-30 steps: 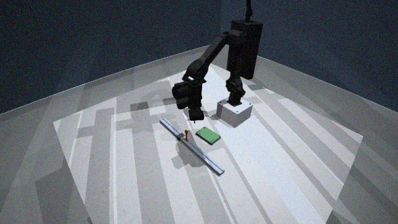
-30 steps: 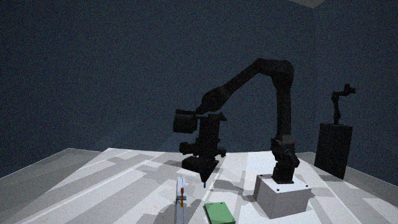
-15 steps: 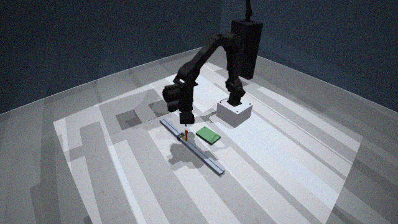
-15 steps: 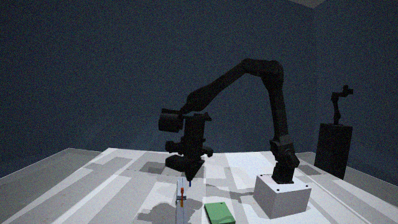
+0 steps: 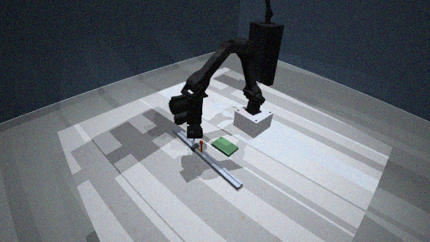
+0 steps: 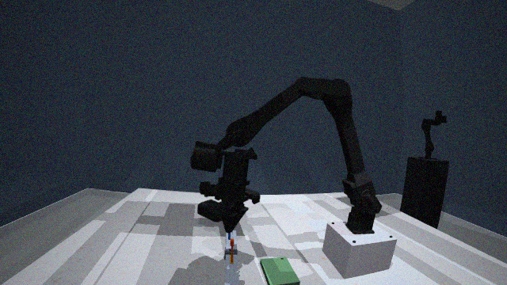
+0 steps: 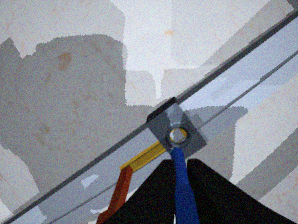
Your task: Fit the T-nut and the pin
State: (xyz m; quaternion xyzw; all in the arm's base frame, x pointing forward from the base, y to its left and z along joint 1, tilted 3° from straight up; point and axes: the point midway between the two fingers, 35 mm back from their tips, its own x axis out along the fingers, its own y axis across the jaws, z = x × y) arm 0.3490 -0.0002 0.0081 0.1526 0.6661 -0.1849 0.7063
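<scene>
My gripper tip is now 10 mm past the brass T-nut, 20 mm to the right of it and 40 mm above it. Also, from my gripper tip: blue pin: right at my gripper tip; green tray: 140 mm behind, 40 mm to the left, 70 mm below; aluminum rail: 10 mm behind, 20 mm to the left, 70 mm below.
</scene>
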